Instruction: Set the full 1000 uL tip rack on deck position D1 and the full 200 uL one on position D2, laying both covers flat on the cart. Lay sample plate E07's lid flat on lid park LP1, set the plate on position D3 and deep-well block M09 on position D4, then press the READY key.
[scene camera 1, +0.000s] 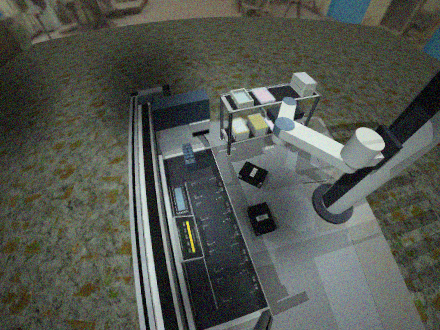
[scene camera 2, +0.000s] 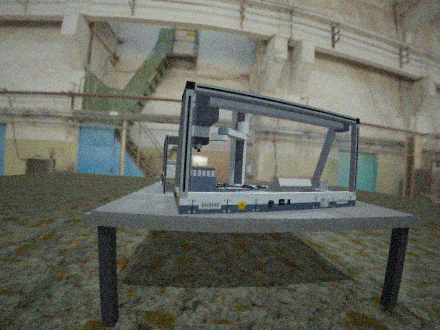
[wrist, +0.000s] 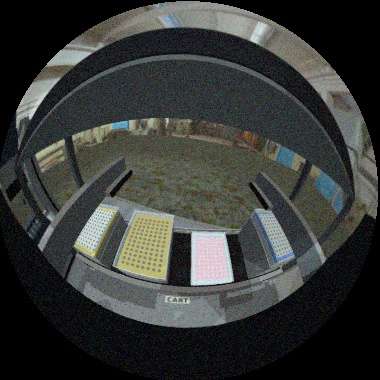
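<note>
My gripper (wrist: 193, 168) is open and empty. Its fingers spread wide above the cart's lower shelf, beneath the upper one. In the wrist view a white-topped rack with yellow trim (wrist: 96, 232), a yellow rack with holes (wrist: 145, 245), a flat pink-topped plate (wrist: 211, 257) and a white-topped rack with a blue edge (wrist: 276, 235) stand in a row there. Tip sizes and plate labels cannot be read. In scene camera 1 a pale-framed item (scene camera 1: 242, 98), a pink-topped plate (scene camera 1: 263, 95) and pale grey boxes (scene camera 1: 304, 84) stand on the upper shelf. The deck (scene camera 1: 220, 240) bears no labware.
Two black labelled pads (scene camera 1: 253, 174) (scene camera 1: 261, 218) lie on the table between cart and arm base (scene camera 1: 332, 212). The cart's posts (scene camera 1: 230, 135) and upper shelf (wrist: 185, 90) surround the gripper's space. A dark blue housing (scene camera 1: 180, 110) and a frame (scene camera 2: 275, 105) stand at the deck.
</note>
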